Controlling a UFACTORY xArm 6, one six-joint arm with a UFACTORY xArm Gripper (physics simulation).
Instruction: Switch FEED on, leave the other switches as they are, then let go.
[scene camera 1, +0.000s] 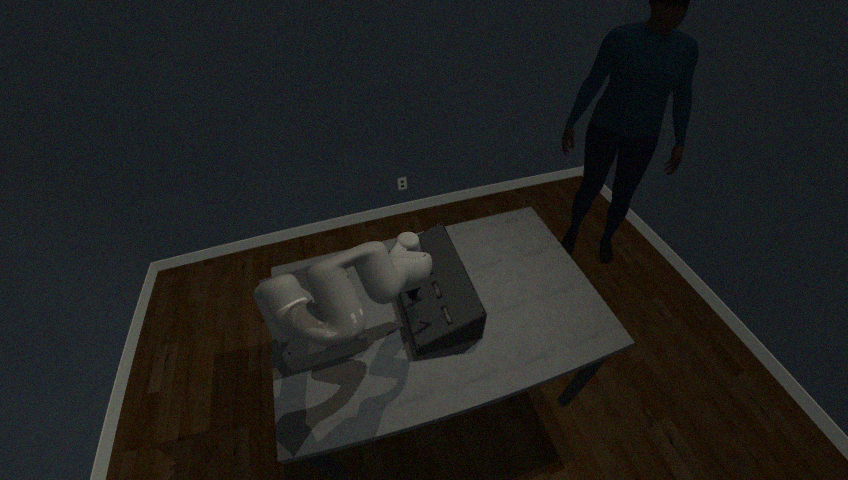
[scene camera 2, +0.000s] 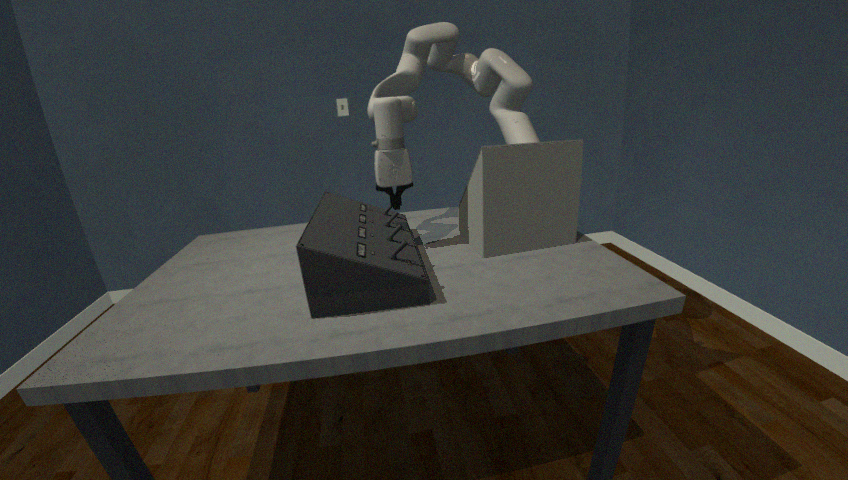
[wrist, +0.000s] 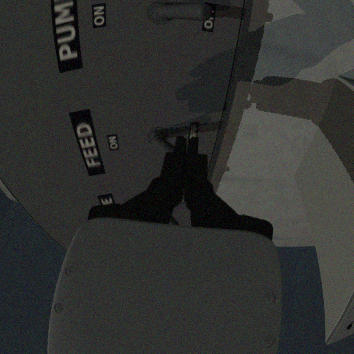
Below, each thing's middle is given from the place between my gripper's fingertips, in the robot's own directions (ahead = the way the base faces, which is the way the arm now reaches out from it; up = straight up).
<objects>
Right now the dark sloped switch panel (scene camera 2: 344, 252) is 11 cm ahead of my hand, 7 cm to the left of it and 5 cm below it.
</objects>
